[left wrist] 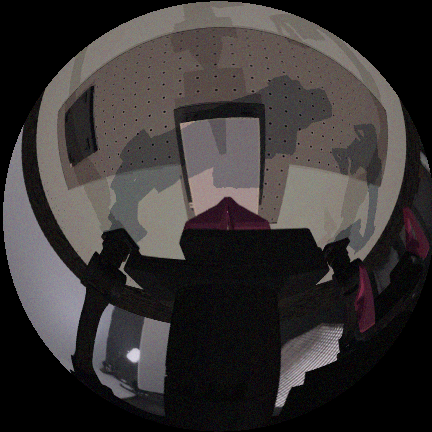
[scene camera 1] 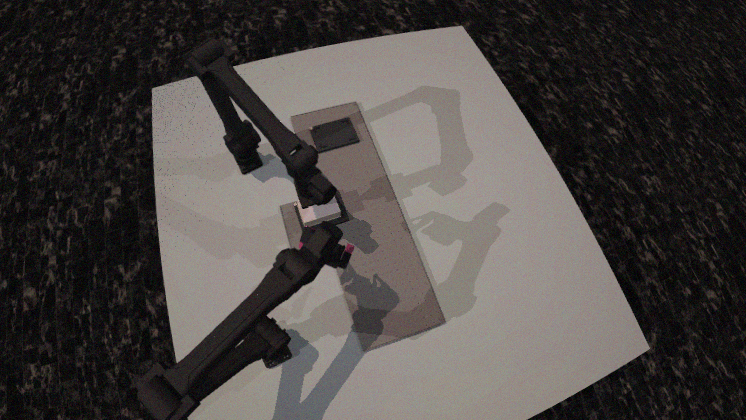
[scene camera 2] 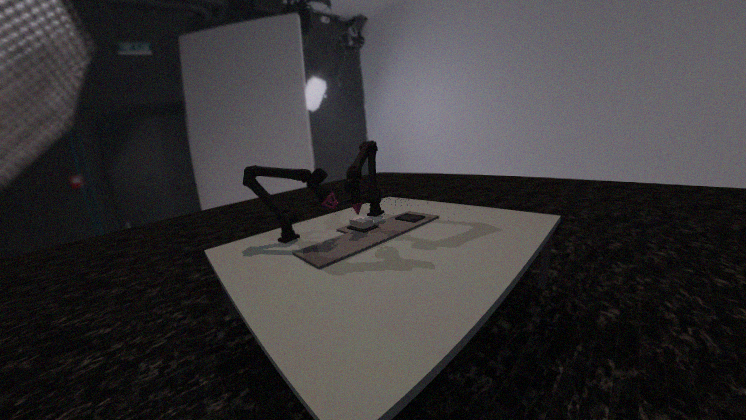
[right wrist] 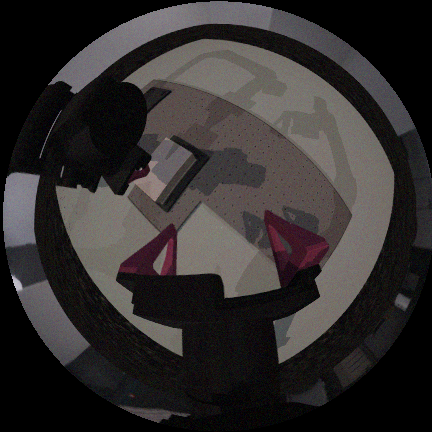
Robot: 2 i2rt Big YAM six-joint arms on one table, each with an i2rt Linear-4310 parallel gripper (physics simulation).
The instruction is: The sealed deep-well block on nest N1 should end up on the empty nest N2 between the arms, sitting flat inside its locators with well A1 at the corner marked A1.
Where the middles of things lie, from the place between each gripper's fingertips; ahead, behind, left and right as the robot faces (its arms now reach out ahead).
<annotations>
Right now the pale deep-well block (scene camera 1: 315,214) is 20 mm behind my right hand, 170 mm to the left of it and 140 mm below it.
Right now the pale deep-well block is 20 mm ahead of my left hand, 10 mm to the left of it and 50 mm below it.
</annotations>
